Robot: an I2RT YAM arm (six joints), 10 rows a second.
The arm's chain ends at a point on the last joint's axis. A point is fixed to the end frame.
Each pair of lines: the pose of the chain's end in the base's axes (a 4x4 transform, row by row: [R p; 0 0 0 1], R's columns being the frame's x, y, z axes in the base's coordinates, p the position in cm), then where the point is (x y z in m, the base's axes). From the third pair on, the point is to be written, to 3 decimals.
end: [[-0.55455 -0.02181 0.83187 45.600], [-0.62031 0.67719 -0.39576 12.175], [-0.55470 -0.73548 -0.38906 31.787], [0 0 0 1]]
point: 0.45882 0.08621 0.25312
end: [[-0.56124 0.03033 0.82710 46.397], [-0.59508 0.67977 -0.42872 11.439], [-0.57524 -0.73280 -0.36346 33.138], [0 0 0 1]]
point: 0.46744 0.07897 0.26660
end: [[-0.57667 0.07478 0.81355 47.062], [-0.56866 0.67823 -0.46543 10.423], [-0.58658 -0.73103 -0.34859 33.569], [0 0 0 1]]
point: 0.474 0.069 0.271
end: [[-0.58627 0.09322 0.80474 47.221], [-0.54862 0.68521 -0.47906 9.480], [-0.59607 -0.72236 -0.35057 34.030], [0 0 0 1]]
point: 0.475 0.060 0.275
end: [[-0.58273 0.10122 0.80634 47.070], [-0.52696 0.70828 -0.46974 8.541], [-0.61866 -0.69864 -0.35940 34.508], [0 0 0 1]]
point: 0.474 0.053 0.279
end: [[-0.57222 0.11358 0.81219 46.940], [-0.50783 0.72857 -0.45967 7.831], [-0.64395 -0.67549 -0.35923 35.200], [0 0 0 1]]
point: 0.474 0.048 0.285
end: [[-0.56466 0.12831 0.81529 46.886], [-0.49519 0.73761 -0.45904 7.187], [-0.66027 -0.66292 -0.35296 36.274], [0 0 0 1]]
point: 0.474 0.042 0.295
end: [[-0.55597 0.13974 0.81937 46.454], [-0.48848 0.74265 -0.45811 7.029], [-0.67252 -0.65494 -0.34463 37.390], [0 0 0 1]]
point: 0.471 0.041 0.306
